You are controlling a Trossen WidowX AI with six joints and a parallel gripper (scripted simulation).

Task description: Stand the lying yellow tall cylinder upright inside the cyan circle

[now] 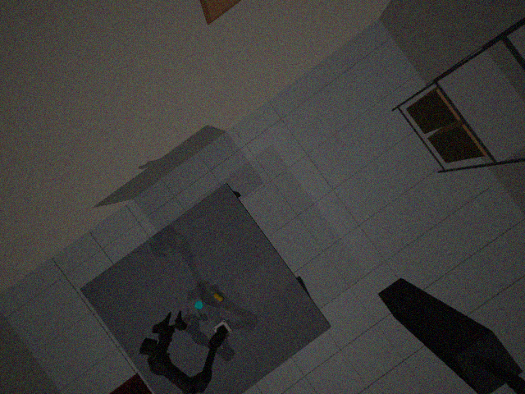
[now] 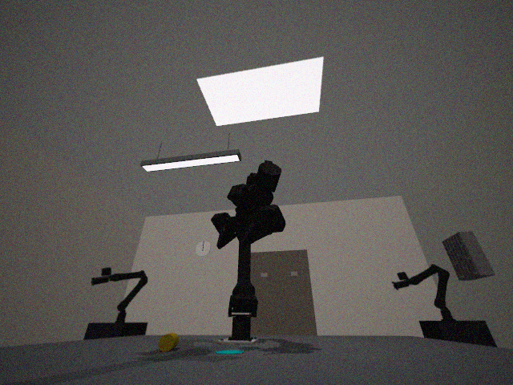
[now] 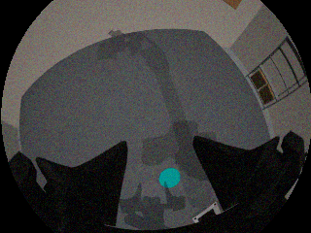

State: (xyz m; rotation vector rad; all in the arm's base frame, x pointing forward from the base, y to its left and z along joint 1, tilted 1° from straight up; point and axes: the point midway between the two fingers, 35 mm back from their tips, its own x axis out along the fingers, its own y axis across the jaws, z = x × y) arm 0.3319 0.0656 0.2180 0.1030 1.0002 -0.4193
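Right now the yellow tall cylinder is 18 cm to the right of my gripper tip, 18 cm below it and 14 cm behind it. From my gripper tip the other things lie so: cyan circle (19 cm below, 11 cm behind, 2 cm to the right).
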